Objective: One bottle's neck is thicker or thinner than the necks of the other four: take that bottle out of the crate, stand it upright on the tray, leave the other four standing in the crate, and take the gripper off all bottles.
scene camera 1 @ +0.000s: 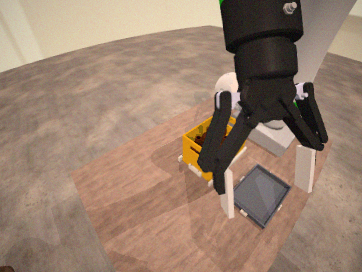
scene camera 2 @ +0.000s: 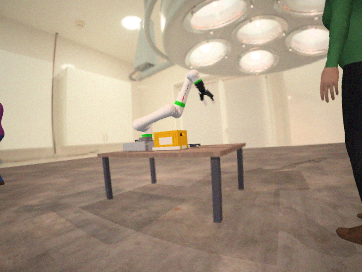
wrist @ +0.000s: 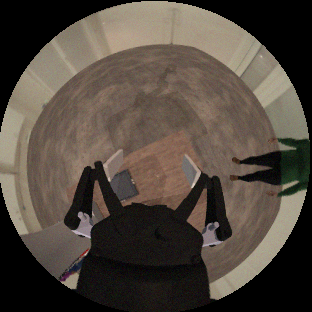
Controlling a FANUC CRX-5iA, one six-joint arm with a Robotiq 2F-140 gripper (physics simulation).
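Places are measured from the arm's base along level axes (x ahead, y left, z up), in centimetres.
Pixels of known places: gripper, fingertip midpoint: [scene camera 1: 268, 199] [scene camera 2: 210, 104] [wrist: 152, 158].
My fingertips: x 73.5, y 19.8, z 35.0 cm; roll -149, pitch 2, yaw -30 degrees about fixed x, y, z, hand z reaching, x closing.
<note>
For each thing: its middle in the pictures, then the offset to it from my fingertips. Level surfaces: height alone.
- yellow crate at the middle of its body: [scene camera 1: 215, 144] [scene camera 2: 170, 140] dz -34.7, dx -32.7, dy -31.1 cm
- dark grey tray at the middle of its body: [scene camera 1: 260, 192] [wrist: 117, 187] [scene camera 2: 186, 145] dz -42.2, dx -31.0, dy -2.1 cm
- wooden table at its surface level: dz -43.5 cm
A yellow crate [scene camera 1: 191, 154] [scene camera 2: 181, 140] stands on the table. Brown bottles [scene camera 1: 201, 139] show inside it in scene camera 1, partly hidden by the crate wall and a gripper finger; their number and necks cannot be told apart. The dark grey tray [scene camera 1: 262, 193] [scene camera 2: 195, 145] [wrist: 125, 186] lies flat on the table beside the crate, with no bottle visible on it. My gripper [scene camera 1: 266, 182] [scene camera 2: 209, 102] [wrist: 152, 158] is wide open and empty, high above the table. The crate is hidden in the wrist view.
The wooden table [scene camera 1: 125, 200] [scene camera 2: 220, 151] [wrist: 160, 172] carries the arm's grey base block [scene camera 1: 278, 139] [scene camera 2: 134, 146] beside the crate. A person in green [scene camera 2: 350, 45] [wrist: 296, 167] stands away from the table. A large ceiling lamp [scene camera 2: 235, 47] hangs overhead.
</note>
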